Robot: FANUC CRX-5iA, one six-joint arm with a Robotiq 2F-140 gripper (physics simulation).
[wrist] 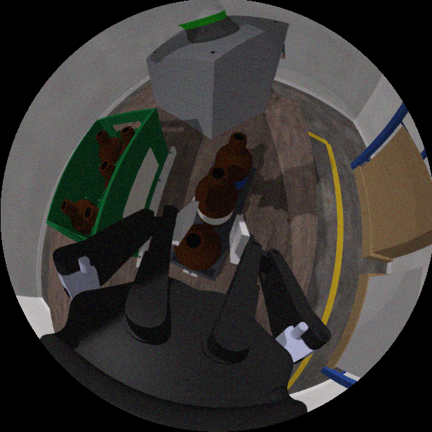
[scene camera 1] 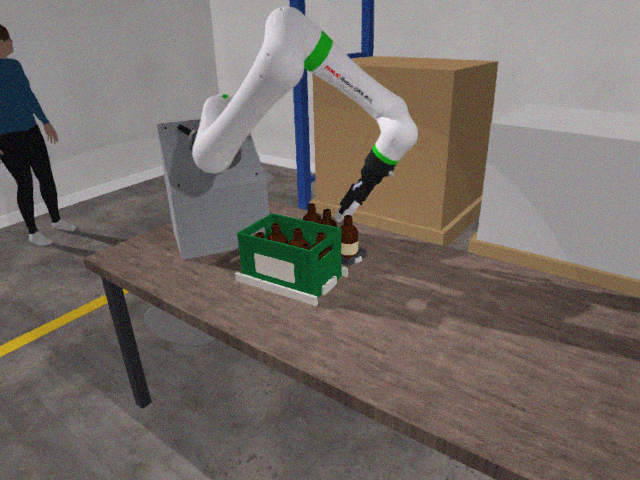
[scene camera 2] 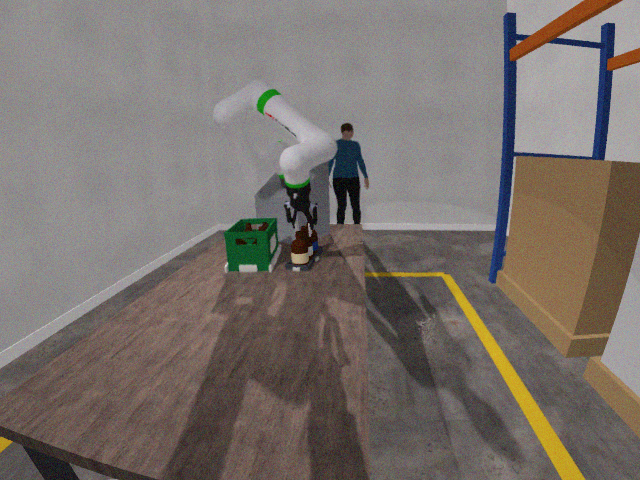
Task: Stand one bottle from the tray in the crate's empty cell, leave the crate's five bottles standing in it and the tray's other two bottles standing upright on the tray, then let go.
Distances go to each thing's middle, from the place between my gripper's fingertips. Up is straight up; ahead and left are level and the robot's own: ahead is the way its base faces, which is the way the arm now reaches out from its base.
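White-label bottle (wrist: 217, 194): 60 mm behind my hand, 60 mm below.
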